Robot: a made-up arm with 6 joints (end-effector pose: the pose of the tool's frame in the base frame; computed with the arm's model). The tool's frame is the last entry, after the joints. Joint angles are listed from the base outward.
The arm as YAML. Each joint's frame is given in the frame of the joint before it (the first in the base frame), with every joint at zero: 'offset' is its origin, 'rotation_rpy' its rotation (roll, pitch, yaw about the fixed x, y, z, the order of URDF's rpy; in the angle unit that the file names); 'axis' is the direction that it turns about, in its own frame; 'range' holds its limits. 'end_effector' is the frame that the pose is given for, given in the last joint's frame.
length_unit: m
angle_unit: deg
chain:
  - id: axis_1
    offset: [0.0, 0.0, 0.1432]
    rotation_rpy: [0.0, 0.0, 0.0]
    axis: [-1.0, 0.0, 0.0]
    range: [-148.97, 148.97]
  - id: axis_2
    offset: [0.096, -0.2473, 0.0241]
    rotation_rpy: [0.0, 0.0, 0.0]
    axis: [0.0, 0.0, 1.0]
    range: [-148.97, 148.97]
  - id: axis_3
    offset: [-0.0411, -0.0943, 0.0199]
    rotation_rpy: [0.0, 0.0, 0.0]
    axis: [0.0, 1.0, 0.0]
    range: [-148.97, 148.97]
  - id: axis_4
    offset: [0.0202, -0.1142, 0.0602]
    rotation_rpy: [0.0, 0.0, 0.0]
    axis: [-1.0, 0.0, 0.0]
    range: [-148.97, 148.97]
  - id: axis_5
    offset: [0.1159, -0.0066, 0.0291]
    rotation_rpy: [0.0, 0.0, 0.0]
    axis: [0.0, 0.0, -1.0]
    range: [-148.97, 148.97]
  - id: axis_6
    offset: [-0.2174, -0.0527, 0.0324]
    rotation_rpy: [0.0, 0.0, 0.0]
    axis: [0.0, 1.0, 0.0]
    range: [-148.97, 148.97]
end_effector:
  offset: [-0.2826, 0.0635, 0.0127]
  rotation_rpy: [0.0, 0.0, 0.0]
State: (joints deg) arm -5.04 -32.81 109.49 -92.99 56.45 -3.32
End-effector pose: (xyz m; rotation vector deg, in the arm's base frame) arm 0.3170 -0.7304 0.0889 -44.85 -111.77 113.43
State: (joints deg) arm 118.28 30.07 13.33 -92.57 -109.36 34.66
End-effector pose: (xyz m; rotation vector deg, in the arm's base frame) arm 0.4260 -0.0826 0.8049 -21.53 69.41 86.28
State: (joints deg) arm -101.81 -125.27 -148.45 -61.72 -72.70 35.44
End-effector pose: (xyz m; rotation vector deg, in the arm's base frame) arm -0.4472 -0.2192 0.1514 -29.05 2.79 15.99
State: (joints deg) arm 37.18 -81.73 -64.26 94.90 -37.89 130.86
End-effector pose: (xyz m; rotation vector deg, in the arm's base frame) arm 0.1485 -0.0607 0.3974 -52.38 -37.09 159.22
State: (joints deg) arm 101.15 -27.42 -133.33 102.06 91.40 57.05
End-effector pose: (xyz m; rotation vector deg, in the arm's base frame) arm 0.1978 0.4439 0.3427 47.29 -144.59 51.18
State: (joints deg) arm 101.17 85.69 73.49 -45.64 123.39 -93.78
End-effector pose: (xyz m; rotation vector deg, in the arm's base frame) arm 0.0359 -0.1601 0.3661 141.30 18.18 -55.17
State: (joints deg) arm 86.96 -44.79 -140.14 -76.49 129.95 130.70
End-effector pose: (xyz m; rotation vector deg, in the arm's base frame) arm -0.4072 0.0271 0.5518 -7.93 75.54 12.73
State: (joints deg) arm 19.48 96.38 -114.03 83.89 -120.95 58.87
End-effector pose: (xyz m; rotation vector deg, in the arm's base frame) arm 0.0899 -0.6902 0.5572 -110.99 -30.69 40.73
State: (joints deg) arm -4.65 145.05 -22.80 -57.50 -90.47 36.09
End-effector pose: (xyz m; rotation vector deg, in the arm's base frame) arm 0.3444 0.3754 0.0950 -32.35 17.36 -115.67
